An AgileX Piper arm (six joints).
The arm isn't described. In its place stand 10 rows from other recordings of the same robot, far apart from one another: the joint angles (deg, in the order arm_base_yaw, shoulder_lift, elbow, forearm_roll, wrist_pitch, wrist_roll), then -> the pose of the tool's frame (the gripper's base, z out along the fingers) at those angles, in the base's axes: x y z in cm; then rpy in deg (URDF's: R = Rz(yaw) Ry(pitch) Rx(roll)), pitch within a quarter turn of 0, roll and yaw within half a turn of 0.
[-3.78 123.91 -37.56 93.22 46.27 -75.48] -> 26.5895 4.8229 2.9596 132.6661 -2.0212 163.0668
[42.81 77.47 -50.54 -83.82 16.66 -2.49] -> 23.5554 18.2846 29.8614 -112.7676 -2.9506 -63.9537
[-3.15 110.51 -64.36 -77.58 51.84 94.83] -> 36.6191 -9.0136 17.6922 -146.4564 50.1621 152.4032
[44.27 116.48 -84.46 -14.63 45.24 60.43] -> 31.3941 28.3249 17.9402 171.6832 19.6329 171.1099
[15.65 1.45 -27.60 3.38 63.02 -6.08] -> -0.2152 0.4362 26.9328 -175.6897 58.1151 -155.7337
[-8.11 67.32 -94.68 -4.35 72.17 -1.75] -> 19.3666 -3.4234 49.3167 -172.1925 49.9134 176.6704
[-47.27 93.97 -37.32 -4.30 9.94 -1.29] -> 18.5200 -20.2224 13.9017 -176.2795 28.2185 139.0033
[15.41 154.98 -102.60 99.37 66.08 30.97] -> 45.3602 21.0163 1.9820 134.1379 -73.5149 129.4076
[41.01 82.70 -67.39 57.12 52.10 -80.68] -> 18.7617 24.3066 33.6395 -174.5667 57.7351 -81.1010
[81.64 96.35 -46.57 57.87 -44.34 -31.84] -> 10.1718 32.1727 21.6528 155.6792 74.7309 -161.0297
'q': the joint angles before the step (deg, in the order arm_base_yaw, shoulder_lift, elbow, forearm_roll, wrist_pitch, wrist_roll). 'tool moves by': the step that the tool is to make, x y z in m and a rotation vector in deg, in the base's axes. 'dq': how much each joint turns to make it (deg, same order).
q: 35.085, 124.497, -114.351, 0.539, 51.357, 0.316
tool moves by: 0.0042, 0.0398, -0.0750, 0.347, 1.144, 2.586
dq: 3.240, 9.300, -0.008, 0.740, -8.589, 0.471
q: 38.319, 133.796, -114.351, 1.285, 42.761, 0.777
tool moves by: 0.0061, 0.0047, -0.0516, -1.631, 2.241, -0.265
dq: -0.003, 5.903, 0.020, 0.016, -3.158, 0.222
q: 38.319, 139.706, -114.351, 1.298, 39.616, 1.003
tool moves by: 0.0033, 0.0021, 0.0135, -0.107, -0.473, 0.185
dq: -0.003, 0.061, -3.231, -0.415, 2.865, -0.004
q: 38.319, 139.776, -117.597, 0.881, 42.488, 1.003
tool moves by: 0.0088, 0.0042, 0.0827, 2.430, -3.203, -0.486
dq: -0.192, -0.079, -17.994, -0.430, 14.049, 0.611
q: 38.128, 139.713, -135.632, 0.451, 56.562, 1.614
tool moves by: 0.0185, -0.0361, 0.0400, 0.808, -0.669, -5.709
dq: -4.146, -0.264, -8.530, -0.789, 7.777, 1.825
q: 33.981, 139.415, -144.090, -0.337, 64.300, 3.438
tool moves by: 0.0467, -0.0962, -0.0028, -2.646, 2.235, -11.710
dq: -11.269, -0.024, 0.046, -1.397, 3.199, 0.184
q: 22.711, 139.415, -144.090, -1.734, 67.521, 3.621
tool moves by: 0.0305, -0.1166, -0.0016, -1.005, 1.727, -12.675
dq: -13.007, -0.032, 0.071, -0.235, 1.882, -0.503
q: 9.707, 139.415, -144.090, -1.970, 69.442, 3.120
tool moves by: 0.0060, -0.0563, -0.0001, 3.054, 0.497, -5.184
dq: -6.731, -0.009, 0.009, 3.680, 0.154, -1.072
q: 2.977, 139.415, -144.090, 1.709, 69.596, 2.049
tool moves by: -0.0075, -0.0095, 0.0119, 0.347, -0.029, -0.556
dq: -1.101, -2.838, 2.798, 0.610, 0.014, -0.511
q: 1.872, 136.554, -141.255, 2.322, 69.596, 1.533
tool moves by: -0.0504, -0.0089, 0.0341, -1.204, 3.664, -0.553
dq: -0.709, -14.531, 18.235, -0.961, 0.000, -0.326
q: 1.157, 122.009, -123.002, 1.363, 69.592, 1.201
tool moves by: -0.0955, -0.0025, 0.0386, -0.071, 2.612, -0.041
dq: -0.088, -21.665, 24.326, 0.002, -0.046, -0.053
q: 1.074, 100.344, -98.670, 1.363, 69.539, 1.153
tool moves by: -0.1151, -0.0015, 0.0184, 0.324, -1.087, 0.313
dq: 0.004, -23.612, 22.500, 0.431, 0.026, -0.307
